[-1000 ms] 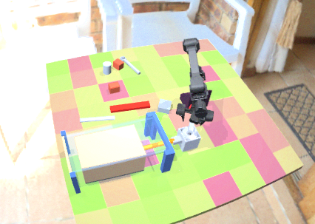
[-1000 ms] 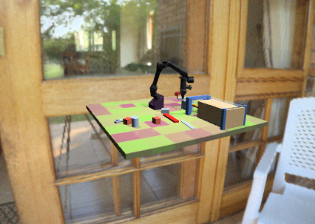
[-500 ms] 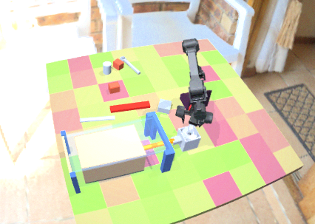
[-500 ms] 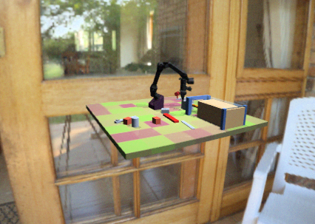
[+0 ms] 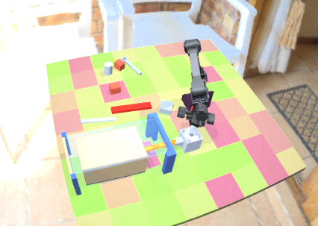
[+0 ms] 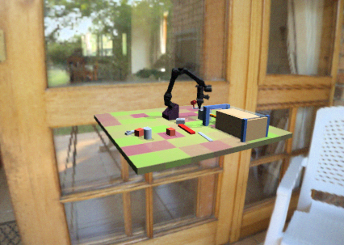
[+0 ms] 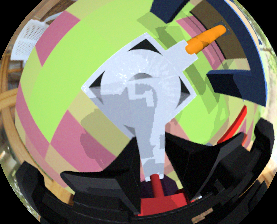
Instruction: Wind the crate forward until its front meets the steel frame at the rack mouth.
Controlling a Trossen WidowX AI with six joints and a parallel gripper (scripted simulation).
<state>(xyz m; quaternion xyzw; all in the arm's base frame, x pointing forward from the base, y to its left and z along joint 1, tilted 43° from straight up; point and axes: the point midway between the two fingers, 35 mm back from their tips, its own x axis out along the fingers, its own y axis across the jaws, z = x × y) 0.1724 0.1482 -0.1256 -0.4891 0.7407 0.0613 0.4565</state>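
The grey winch is 20 mm ahead of my gripper tip, 30 mm to the left of it and 60 mm below it. From my gripper tip the other things lie so: grey block (30 mm ahead, 230 mm to the right, 80 mm below); red grip (40 mm behind, 40 mm to the right, 40 mm above); winch handle (10 mm behind, 10 mm to the right, 20 mm above).
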